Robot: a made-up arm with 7 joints. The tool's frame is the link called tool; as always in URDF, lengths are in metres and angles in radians. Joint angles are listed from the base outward.
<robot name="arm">
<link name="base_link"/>
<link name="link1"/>
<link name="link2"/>
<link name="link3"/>
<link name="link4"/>
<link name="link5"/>
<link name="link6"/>
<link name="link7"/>
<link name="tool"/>
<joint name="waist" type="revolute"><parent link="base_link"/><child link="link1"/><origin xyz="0 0 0.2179" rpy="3.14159 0 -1.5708"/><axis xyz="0 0 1"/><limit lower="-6.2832" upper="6.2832"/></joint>
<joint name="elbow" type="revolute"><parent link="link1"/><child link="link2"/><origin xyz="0.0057 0 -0.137" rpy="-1.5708 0 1.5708"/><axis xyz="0 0 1"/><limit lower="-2.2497" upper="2.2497"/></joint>
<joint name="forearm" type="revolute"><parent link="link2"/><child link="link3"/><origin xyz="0 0.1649 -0.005" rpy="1.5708 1.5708 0"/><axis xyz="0 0 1"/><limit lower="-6.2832" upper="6.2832"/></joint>
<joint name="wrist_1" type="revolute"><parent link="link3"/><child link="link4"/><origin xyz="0.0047 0 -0.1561" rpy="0 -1.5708 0"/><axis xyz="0 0 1"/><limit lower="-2.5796" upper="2.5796"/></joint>
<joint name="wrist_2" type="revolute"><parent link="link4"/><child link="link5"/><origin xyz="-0.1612 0 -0.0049" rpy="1.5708 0 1.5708"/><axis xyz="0 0 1"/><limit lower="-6.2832" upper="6.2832"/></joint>
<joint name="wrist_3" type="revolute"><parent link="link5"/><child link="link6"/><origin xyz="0 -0.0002 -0.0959" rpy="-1.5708 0 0"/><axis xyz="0 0 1"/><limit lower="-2.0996" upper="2.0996"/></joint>
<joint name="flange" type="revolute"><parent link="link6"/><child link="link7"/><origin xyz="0 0.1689 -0.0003" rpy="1.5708 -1.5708 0"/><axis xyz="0 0 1"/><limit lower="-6.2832" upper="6.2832"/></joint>
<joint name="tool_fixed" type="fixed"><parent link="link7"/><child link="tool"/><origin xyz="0 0 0" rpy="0 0 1.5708"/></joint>
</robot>
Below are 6 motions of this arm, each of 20 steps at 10 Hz.
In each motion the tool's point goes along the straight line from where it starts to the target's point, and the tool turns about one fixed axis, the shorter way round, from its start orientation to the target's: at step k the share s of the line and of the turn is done. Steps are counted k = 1, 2, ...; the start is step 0. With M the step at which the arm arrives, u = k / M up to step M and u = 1 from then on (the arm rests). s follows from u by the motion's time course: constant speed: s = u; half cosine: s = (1 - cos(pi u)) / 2; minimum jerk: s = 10 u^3 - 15 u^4 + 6 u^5.
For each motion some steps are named. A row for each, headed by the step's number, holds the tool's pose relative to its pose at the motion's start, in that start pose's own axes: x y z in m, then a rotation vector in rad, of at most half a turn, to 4 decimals.
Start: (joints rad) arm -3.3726 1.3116 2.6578 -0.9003 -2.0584 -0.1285 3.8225
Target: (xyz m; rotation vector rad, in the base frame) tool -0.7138 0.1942 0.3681 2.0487 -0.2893 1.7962
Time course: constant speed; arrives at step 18
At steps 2, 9, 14, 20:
2: -0.0463 -0.0207 0.0309 -0.1521 0.0213 -0.1486
9: -0.2081 -0.0933 0.1389 -0.6846 0.0960 -0.6688
14: -0.3238 -0.1451 0.2161 -1.0650 0.1494 -1.0404
20: -0.4163 -0.1866 0.2778 -1.3693 0.1920 -1.3377

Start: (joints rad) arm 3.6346 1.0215 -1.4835 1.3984 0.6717 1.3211 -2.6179
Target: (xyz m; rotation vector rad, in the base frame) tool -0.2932 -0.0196 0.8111 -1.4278 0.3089 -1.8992
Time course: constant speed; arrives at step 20
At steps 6, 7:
6: 0.0165 0.0450 0.1321 -0.3446 -0.1307 -0.0400
7: 0.0193 0.0525 0.1541 -0.4021 -0.1525 -0.0467

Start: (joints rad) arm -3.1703 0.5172 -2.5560 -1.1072 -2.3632 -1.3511 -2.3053
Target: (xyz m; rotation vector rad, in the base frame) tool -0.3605 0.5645 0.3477 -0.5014 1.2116 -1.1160
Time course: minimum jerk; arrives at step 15
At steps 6, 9, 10, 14, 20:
6: -0.0472 0.0778 0.1959 0.4048 0.1445 -0.0245
9: -0.1015 0.1673 0.4213 0.8703 0.3107 -0.0527
10: -0.1175 0.1936 0.4876 1.0075 0.3597 -0.0610
14: -0.1483 0.2444 0.6155 1.2717 0.4540 -0.0770
20: -0.1487 0.2451 0.6172 1.2751 0.4552 -0.0772

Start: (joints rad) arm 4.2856 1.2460 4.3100 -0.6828 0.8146 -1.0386 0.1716
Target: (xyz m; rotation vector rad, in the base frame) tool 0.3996 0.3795 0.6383 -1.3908 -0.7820 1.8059
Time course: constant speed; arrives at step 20
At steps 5, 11, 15, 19, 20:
5: -0.0797 0.0058 -0.0634 0.1481 0.0176 0.0664
11: -0.1753 0.0127 -0.1395 0.3258 0.0387 0.1460
15: -0.2390 0.0173 -0.1902 0.4442 0.0528 0.1991
19: -0.3028 0.0219 -0.2410 0.5627 0.0669 0.2522
20: -0.3187 0.0231 -0.2536 0.5923 0.0704 0.2655

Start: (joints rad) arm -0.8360 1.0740 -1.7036 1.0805 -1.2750 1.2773 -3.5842
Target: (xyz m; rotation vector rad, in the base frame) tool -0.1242 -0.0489 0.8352 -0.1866 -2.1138 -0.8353
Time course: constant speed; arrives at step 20
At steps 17, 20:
17: -0.2557 -0.2032 -0.2253 0.2030 1.2229 -0.2086
20: -0.3008 -0.2391 -0.2650 0.2389 1.4387 -0.2454

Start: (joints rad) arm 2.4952 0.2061 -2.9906 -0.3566 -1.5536 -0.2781 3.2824
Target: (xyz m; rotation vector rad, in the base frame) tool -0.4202 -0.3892 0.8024 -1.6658 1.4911 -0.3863
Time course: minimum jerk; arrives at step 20
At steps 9, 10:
9: 0.0580 0.1311 0.0071 0.1757 0.0795 0.0614
10: 0.0713 0.1611 0.0088 0.2159 0.0977 0.0754

